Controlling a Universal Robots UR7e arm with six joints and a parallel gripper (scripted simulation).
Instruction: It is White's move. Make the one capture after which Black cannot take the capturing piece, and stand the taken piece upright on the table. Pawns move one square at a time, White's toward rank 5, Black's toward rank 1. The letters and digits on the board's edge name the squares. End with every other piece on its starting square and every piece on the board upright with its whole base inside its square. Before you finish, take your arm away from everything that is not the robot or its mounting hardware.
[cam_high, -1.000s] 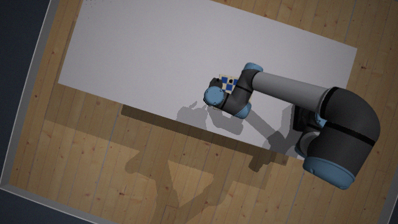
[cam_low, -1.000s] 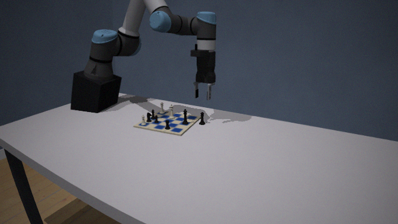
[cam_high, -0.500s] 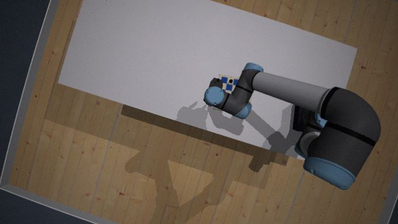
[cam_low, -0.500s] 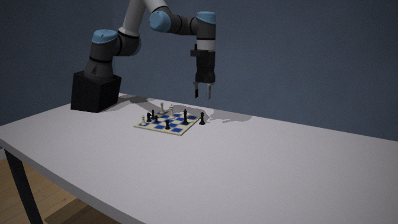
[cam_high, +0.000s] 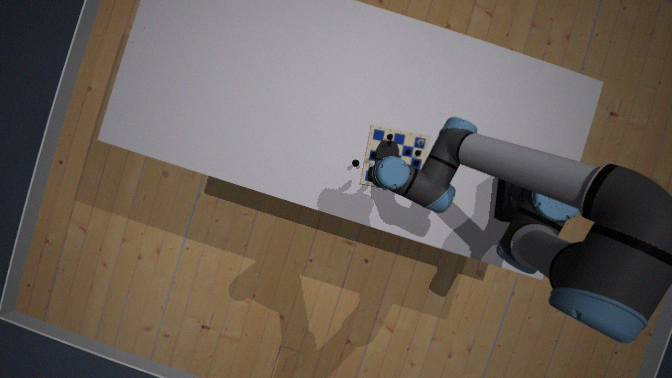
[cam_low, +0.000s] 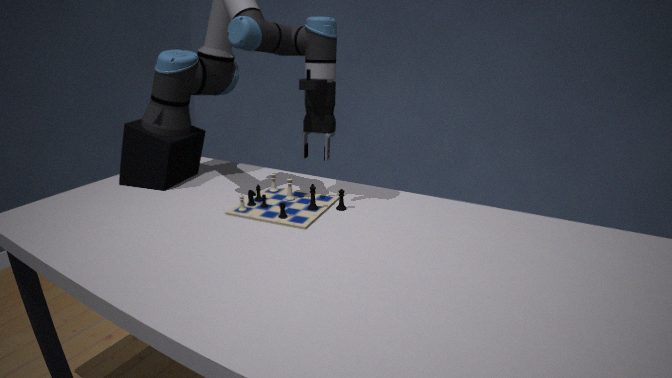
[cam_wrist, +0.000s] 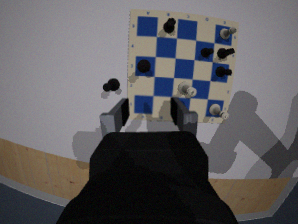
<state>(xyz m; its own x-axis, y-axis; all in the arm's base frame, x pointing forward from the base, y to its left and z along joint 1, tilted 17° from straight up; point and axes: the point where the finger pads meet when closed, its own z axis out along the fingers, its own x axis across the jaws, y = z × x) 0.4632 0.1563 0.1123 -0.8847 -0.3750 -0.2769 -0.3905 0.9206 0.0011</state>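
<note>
The white piece lies 140 mm behind my hand, 20 mm to the right of it and 110 mm below it. Round my hand: blue-and-cream chessboard (50 mm behind, 70 mm to the right, 130 mm below); tall black piece (30 mm ahead, 40 mm to the right, 100 mm below); black chess piece (70 mm ahead, 10 mm to the left, 110 mm below).
</note>
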